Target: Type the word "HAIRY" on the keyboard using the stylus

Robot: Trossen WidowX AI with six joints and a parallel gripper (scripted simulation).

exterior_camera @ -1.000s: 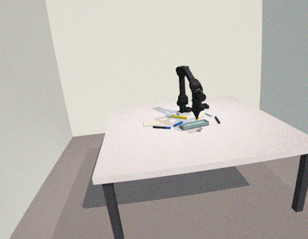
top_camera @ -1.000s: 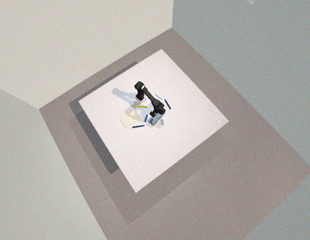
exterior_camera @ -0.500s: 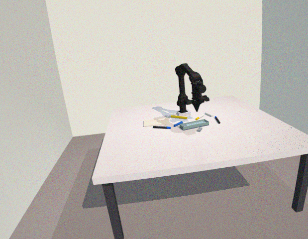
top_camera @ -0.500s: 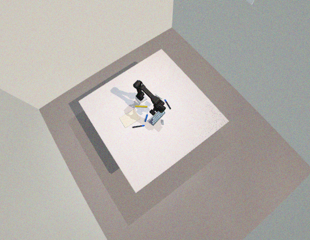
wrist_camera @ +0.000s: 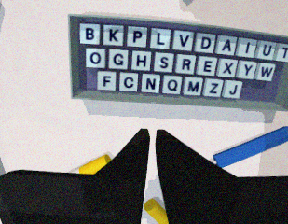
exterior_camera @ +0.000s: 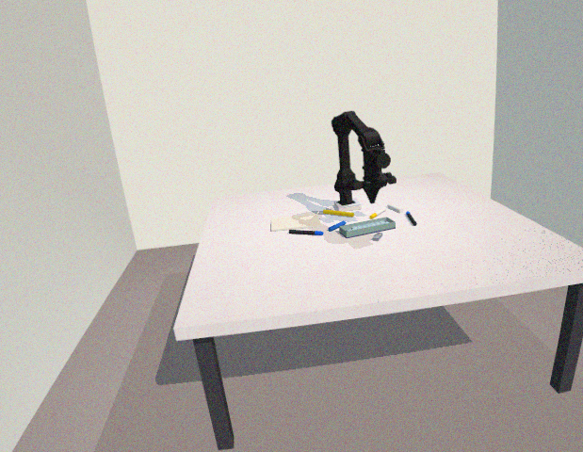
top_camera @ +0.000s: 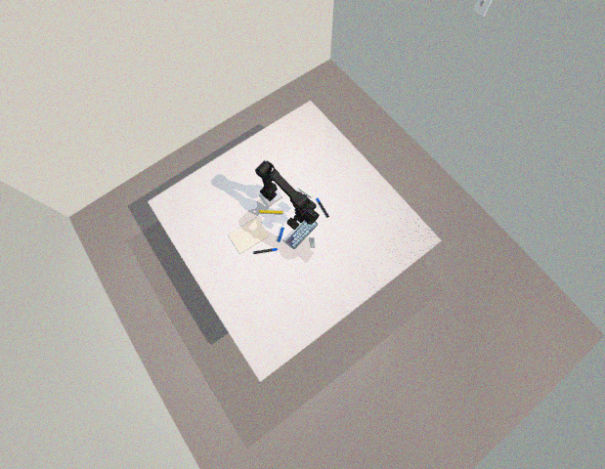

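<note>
Now: the blue stylus 70 mm behind my gripper tip, 100 mm to the right of it and 90 mm below it. Also, from my gripper tip: stylus tip 90 mm behind, 70 mm to the right, 90 mm below; then small grey block 120 mm ahead, 40 mm to the right, 90 mm below; then yellow marker 200 mm behind, 70 mm to the right, 90 mm below.
</note>
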